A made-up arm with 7 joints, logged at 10 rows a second.
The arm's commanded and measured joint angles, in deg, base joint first. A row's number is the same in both.
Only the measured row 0 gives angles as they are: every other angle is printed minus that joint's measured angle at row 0.
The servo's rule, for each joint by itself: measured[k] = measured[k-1] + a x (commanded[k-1-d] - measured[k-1]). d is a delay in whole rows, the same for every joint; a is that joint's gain. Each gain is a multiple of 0.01, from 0.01 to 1. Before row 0 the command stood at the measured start. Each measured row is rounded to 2 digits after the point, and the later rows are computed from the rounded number. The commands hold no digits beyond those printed.
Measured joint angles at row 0: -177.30, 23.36, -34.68, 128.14, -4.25, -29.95, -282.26
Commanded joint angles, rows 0 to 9: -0.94, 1.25, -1.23, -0.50, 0.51, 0.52, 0.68; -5.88, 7.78, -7.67, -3.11, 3.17, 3.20, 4.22; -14.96, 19.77, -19.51, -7.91, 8.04, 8.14, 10.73; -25.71, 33.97, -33.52, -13.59, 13.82, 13.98, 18.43; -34.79, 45.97, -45.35, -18.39, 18.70, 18.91, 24.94; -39.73, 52.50, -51.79, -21.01, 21.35, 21.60, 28.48; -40.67, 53.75, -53.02, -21.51, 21.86, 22.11, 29.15; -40.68, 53.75, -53.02, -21.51, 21.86, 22.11, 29.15; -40.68, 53.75, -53.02, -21.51, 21.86, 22.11, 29.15; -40.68, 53.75, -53.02, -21.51, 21.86, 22.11, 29.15
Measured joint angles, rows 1 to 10: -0.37, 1.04, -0.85, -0.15, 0.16, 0.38, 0.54; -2.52, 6.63, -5.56, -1.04, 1.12, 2.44, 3.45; -7.37, 17.54, -15.19, -3.10, 3.33, 6.60, 9.20; -14.52, 31.18, -27.84, -6.25, 6.69, 11.99, 16.49; -22.43, 43.46, -39.92, -9.89, 10.53, 17.04, 23.17; -29.18, 50.96, -48.11, -13.23, 13.99, 20.37, 27.36; -33.66, 53.28, -51.50, -15.71, 16.51, 21.64, 28.77; -36.40, 53.67, -52.55, -17.45, 18.22, 21.98, 29.07; -38.07, 53.74, -52.87, -18.67, 19.38, 22.07, 29.13; -39.09, 53.75, -52.97, -19.52, 20.17, 22.10, 29.15
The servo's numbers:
d 0
a 0.39 0.83 0.69 0.30 0.32 0.73 0.79

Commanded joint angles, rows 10 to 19: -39.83, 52.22, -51.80, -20.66, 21.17, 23.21, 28.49; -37.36, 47.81, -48.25, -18.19, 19.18, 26.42, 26.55; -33.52, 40.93, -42.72, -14.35, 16.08, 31.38, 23.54; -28.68, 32.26, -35.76, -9.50, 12.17, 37.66, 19.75; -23.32, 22.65, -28.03, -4.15, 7.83, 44.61, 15.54; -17.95, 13.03, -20.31, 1.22, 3.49, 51.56, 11.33; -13.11, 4.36, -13.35, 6.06, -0.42, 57.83, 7.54; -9.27, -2.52, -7.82, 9.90, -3.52, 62.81, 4.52; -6.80, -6.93, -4.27, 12.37, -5.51, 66.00, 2.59; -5.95, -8.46, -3.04, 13.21, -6.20, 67.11, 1.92
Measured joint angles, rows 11 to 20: -39.38, 52.48, -52.16, -19.86, 20.49, 22.91, 28.63; -38.59, 48.60, -49.46, -19.36, 20.07, 25.47, 26.99; -36.61, 42.23, -44.81, -17.86, 18.79, 29.78, 24.26; -33.52, 33.95, -38.57, -15.35, 16.67, 35.53, 20.70; -29.54, 24.57, -31.30, -11.99, 13.84, 42.16, 16.62; -25.02, 14.99, -23.72, -8.03, 10.53, 49.02, 12.44; -20.38, 6.17, -16.56, -3.80, 7.03, 55.45, 8.57; -16.05, -1.04, -10.53, 0.31, 3.65, 60.82, 5.37; -12.44, -5.93, -6.21, 3.93, 0.72, 64.60, 3.17; -9.91, -8.03, -4.02, 6.71, -1.49, 66.43, 2.18
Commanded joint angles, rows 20 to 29: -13.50, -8.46, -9.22, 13.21, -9.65, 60.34, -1.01; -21.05, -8.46, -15.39, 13.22, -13.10, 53.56, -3.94; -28.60, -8.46, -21.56, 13.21, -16.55, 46.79, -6.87; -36.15, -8.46, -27.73, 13.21, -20.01, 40.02, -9.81; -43.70, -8.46, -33.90, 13.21, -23.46, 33.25, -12.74; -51.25, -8.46, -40.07, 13.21, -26.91, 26.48, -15.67; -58.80, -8.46, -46.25, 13.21, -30.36, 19.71, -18.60; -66.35, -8.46, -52.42, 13.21, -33.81, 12.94, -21.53; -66.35, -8.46, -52.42, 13.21, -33.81, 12.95, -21.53; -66.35, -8.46, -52.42, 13.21, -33.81, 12.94, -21.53
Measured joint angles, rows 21 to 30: -11.31, -8.39, -7.61, 8.66, -4.10, 61.98, -0.34; -15.11, -8.45, -12.98, 10.03, -6.98, 55.83, -3.18; -20.37, -8.46, -18.90, 10.98, -10.04, 49.23, -6.10; -26.52, -8.46, -24.99, 11.65, -13.23, 42.51, -9.03; -33.22, -8.46, -31.14, 12.12, -16.50, 35.75, -11.96; -40.25, -8.46, -37.30, 12.45, -19.83, 28.98, -14.89; -47.48, -8.46, -43.48, 12.68, -23.20, 22.21, -17.82; -54.84, -8.46, -49.65, 12.84, -26.60, 15.44, -20.75; -59.33, -8.46, -51.56, 12.95, -28.91, 13.62, -21.37; -62.07, -8.46, -52.15, 13.03, -30.48, 13.12, -21.50
